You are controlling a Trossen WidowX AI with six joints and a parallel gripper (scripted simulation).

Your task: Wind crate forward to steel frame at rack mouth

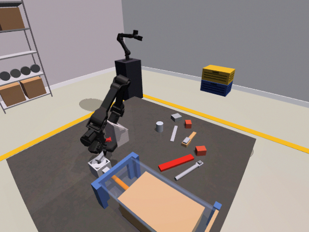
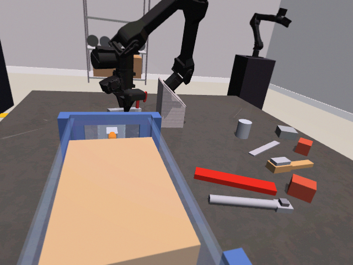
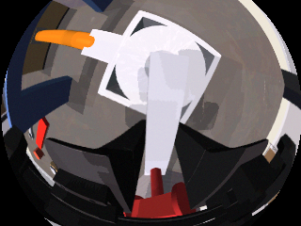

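The red knob is 3 cm behind my gripper tip, 5 cm to the left of it and 4 cm above it. Also, from my gripper tip: winch handle (1 cm behind, 1 cm to the left, 2 cm above); then white winch (1 cm ahead, 5 cm to the right, 6 cm below); then clear-panelled cubby (43 cm ahead, 2 cm above).
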